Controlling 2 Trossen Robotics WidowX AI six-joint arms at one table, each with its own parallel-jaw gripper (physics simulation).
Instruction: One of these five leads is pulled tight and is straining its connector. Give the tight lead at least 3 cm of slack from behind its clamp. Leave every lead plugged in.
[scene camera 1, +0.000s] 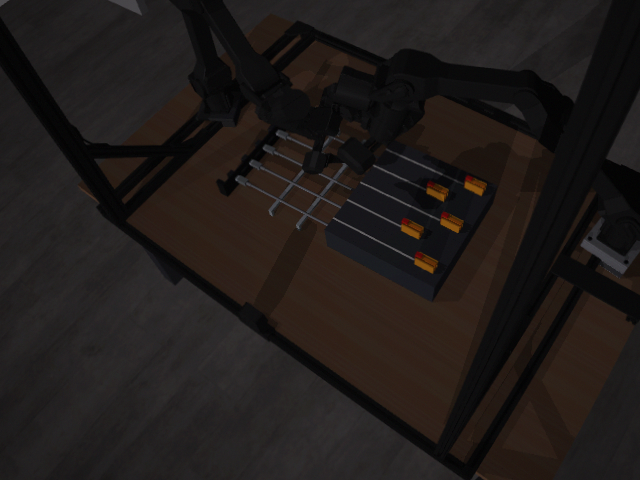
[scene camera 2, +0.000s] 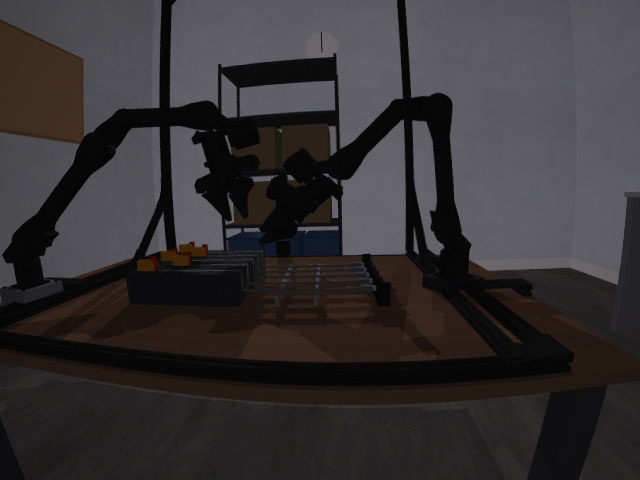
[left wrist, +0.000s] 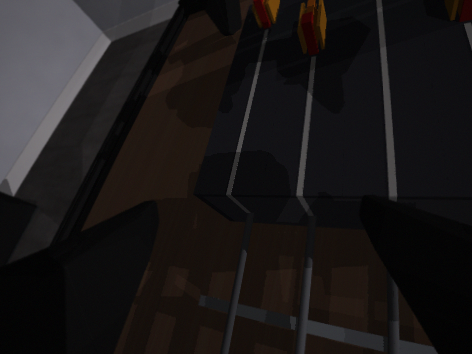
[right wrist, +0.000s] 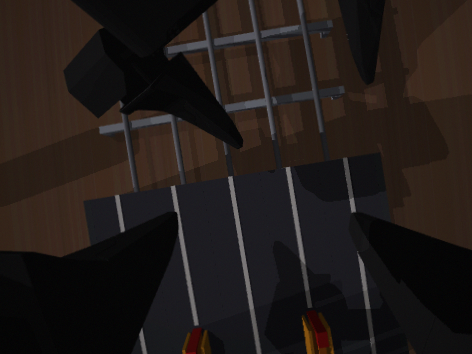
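Seen in the pictures: left gripper, fingertip midpoint: (scene camera 2: 260, 237) (left wrist: 259, 208) (right wrist: 297, 116); right gripper, fingertip midpoint: (scene camera 1: 373, 152) (scene camera 2: 238, 219) (left wrist: 344, 11) (right wrist: 263, 221); left arm's base at its link origin: (scene camera 1: 219, 104) (scene camera 2: 453, 276); right arm's base at its link origin: (scene camera 1: 617, 237) (scene camera 2: 30, 284).
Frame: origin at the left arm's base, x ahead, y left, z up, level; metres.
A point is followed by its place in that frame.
Observation:
Five thin leads (scene camera 1: 373, 238) @(y -0.380, x 0.433, z 0.040 m) (left wrist: 307, 125) @(y -0.221, x 0.462, z 0.039 m) (right wrist: 245, 265) @(y -0.278, x 0.464, z 0.039 m) run side by side over a dark block (scene camera 1: 379, 263) @(y -0.424, x 0.449, z 0.019 m) (scene camera 2: 186, 288) @(y -0.166, x 0.548, z 0.010 m), bend down at its edge and cross two grey bars (scene camera 1: 286, 193) @(y -0.255, x 0.223, z -0.007 m) (right wrist: 295, 97) @(y -0.137, x 0.358, z -0.006 m). Grey plugs (scene camera 1: 241, 180) @(y -0.234, x 0.116, z 0.003 m) sit at their far ends by a black rail (scene camera 1: 225, 188) @(y -0.259, x 0.084, z 0.002 m) (scene camera 2: 383, 293) @(y 0.009, x 0.202, z -0.001 m). Orange clamps with red parts (scene camera 1: 425, 262) @(y -0.434, x 0.538, z 0.058 m) (left wrist: 312, 30) @(y -0.256, x 0.531, z 0.061 m) stand on the block. Which lead is tight cannot be told. My left gripper (left wrist: 259, 208) @(y -0.184, x 0.384, z 0.098 m) (right wrist: 297, 116) @(y -0.184, x 0.384, z 0.098 m) is open and empty above the leads beside the block. My right gripper (scene camera 2: 237, 217) @(y -0.240, x 0.419, z 0.135 m) (right wrist: 263, 221) @(y -0.240, x 0.419, z 0.135 m) is open and empty above the block.
The two grippers are close together, the left one lower in scene camera 2. Arms hide part of the leads in scene camera 1. A dark metal frame (scene camera 1: 356, 390) @(y -0.675, x 0.431, z -0.032 m) (scene camera 2: 320, 367) @(y 0.177, x 0.408, z -0.010 m) borders the wooden table (scene camera 1: 289, 289) @(y -0.479, x 0.269, z -0.027 m). Shelves (scene camera 2: 336, 93) with boxes stand behind.

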